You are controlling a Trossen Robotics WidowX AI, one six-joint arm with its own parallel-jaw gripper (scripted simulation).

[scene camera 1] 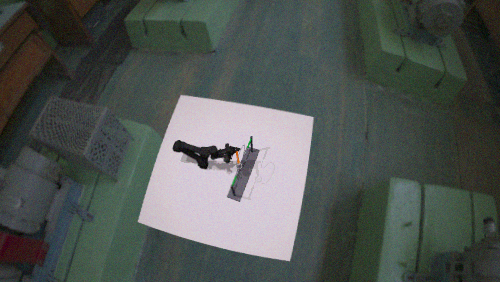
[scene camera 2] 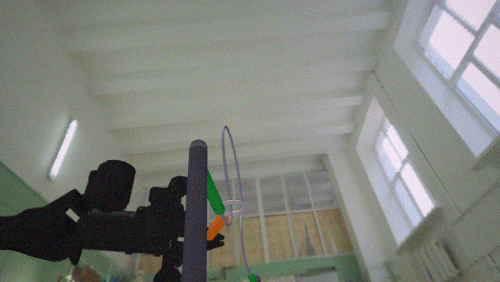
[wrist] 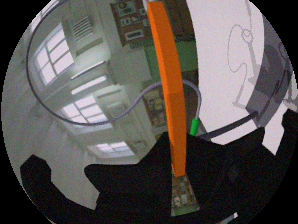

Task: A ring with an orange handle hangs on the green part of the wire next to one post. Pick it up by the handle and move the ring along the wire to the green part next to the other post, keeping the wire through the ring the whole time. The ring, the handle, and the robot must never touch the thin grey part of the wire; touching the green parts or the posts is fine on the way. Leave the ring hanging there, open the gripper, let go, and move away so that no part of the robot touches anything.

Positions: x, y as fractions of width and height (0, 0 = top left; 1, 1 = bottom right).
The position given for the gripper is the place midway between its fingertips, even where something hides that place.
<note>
The gripper (scene camera 2: 0.45, 0.86) carries a ring.
The gripper shows as well in the wrist view (wrist: 0.57, 0.60).
</note>
